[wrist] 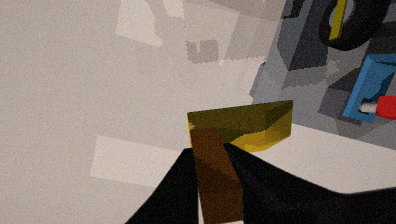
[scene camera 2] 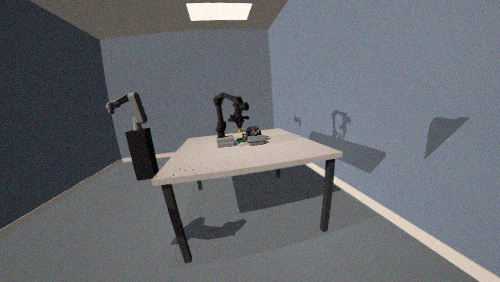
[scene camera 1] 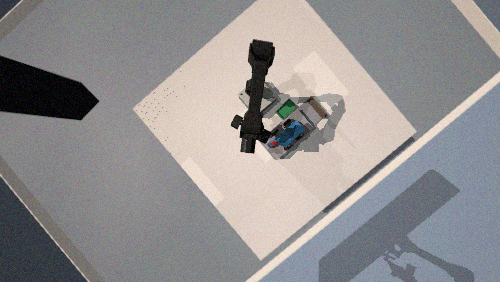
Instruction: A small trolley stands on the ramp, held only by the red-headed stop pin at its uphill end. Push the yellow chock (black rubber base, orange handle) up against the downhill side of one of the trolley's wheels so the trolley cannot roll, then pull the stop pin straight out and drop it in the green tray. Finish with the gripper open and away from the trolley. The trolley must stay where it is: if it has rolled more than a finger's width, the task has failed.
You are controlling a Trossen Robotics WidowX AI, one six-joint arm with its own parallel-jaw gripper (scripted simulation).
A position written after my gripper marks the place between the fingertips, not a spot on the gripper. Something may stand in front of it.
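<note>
Yellow chock, carried by my gripper (wrist: pixel 207 154).
</note>
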